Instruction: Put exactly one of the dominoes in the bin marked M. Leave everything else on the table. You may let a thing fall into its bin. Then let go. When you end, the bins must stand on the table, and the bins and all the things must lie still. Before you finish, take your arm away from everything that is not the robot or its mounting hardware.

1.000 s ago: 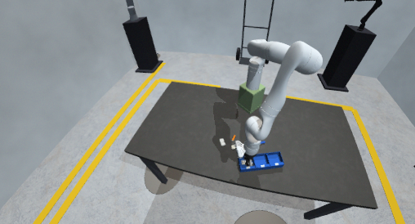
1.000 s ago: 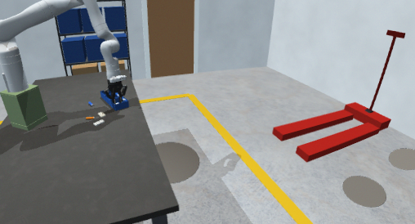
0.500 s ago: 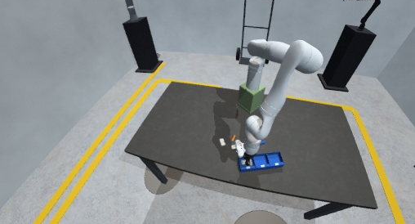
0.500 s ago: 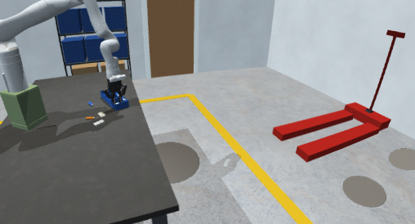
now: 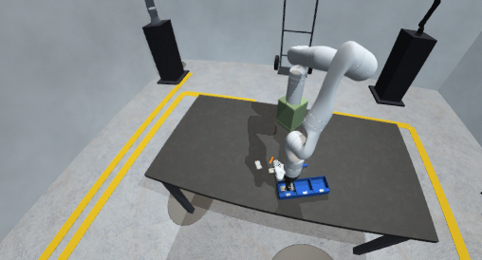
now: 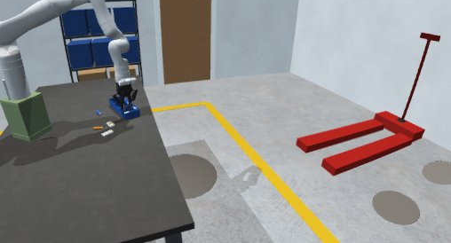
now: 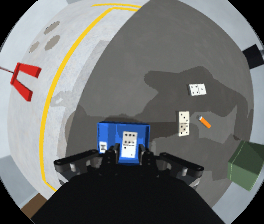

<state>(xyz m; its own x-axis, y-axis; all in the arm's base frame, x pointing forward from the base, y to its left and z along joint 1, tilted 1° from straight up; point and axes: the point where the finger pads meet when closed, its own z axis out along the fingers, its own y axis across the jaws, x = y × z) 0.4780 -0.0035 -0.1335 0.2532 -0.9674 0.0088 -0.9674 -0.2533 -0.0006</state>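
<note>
My hand is 5 cm above the white domino. The rest, counted from my hand: small orange piece 16 cm behind, 9 cm to the right, 5 cm below; small blue piece 15 cm behind, 9 cm to the left, 5 cm below; blue three-compartment bin 1 cm behind, 9 cm to the left, 4 cm below.
</note>
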